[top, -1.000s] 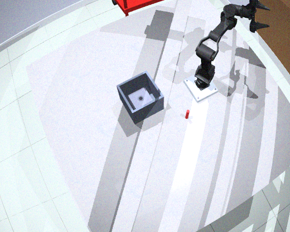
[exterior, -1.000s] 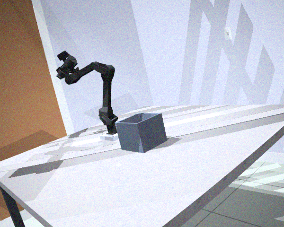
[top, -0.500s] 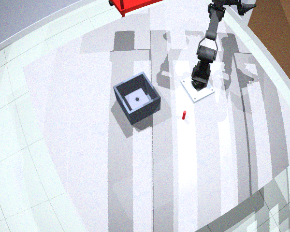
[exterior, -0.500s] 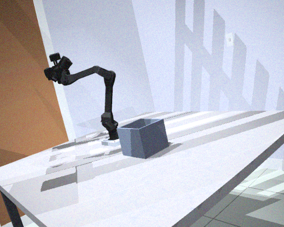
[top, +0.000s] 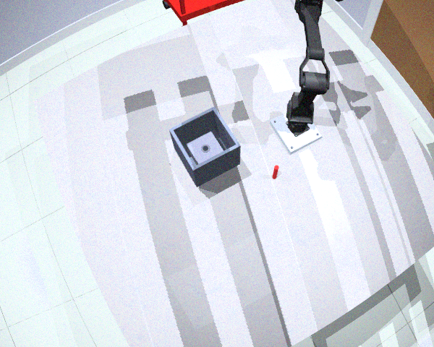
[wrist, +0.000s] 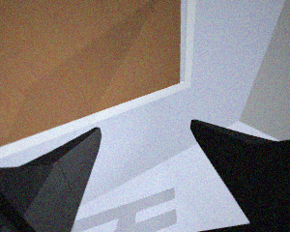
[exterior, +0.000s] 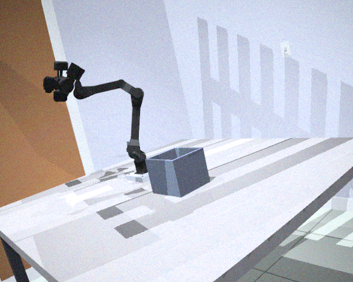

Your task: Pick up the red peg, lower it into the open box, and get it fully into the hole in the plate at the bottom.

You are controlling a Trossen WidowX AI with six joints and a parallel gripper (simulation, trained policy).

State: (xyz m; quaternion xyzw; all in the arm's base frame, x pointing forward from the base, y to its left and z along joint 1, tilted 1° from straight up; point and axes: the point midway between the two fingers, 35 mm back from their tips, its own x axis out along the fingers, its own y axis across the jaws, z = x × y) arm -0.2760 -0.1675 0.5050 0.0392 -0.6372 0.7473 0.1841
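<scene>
The red peg is 500 mm below my gripper tip, 480 mm ahead of it and 260 mm to the left of it. From my gripper tip the other things lie so: pale plate (630 mm ahead, 490 mm below, 80 mm to the left).
</scene>
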